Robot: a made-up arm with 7 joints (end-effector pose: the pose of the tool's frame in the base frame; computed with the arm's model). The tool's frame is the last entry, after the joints. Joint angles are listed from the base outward.
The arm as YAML. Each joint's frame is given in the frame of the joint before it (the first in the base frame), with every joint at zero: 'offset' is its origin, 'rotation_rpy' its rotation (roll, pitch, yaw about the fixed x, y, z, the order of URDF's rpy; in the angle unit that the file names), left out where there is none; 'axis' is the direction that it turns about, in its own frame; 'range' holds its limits. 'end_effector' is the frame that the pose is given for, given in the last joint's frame.
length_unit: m
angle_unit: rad
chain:
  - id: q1
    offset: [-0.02, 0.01, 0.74]
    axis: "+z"
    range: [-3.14, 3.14]
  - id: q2
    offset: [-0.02, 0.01, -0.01]
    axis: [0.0, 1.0, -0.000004]
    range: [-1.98, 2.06]
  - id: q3
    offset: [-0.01, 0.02, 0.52]
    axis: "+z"
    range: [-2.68, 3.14]
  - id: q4
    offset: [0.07, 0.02, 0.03]
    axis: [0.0, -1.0, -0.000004]
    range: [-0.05, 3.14]
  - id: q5
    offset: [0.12, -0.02, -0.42]
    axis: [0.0, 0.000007, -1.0]
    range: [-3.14, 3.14]
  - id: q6
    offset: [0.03, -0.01, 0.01]
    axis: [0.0, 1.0, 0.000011]
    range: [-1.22, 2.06]
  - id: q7
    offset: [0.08, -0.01, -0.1]
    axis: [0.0, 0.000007, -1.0]
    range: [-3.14, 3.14]
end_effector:
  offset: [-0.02, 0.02, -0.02]
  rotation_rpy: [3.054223, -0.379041, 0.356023]
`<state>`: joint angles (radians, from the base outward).
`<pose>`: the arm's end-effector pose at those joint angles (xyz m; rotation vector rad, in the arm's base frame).
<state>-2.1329 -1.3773 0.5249 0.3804 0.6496 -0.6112 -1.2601</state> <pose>0.1758 0.0287 1.1908 0.7530 0.1143 -0.1626</pose>
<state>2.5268 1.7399 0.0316 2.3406 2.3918 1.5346 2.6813</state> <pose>-0.8586 0.4549 0.2433 0.8372 -0.5405 -0.7412</pose>
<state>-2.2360 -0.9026 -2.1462 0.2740 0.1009 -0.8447 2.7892</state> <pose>-0.0420 0.5347 0.6327 2.5697 -1.3592 -0.7327</pose>
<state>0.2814 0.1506 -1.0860 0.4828 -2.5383 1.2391 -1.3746</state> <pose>0.2927 -0.3095 0.8920 -0.1726 -2.1209 2.1348</pose>
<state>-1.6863 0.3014 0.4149 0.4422 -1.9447 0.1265 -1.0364</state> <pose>0.2005 -0.3521 0.7429 -1.6143 -2.5479 -0.2032</pose>
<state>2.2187 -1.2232 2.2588 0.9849 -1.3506 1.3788 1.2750</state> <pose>-0.1527 -0.6548 0.5507 1.2396 -0.2931 -1.6690</pose>
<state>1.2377 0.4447 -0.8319 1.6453 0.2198 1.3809 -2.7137</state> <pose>0.5695 0.4180 1.1421 0.3997 -2.7151 0.1263</pose>
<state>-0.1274 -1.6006 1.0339 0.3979 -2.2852 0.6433 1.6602</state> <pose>-0.0612 0.3888 0.8846 -0.1076 1.0088 1.4340</pose>
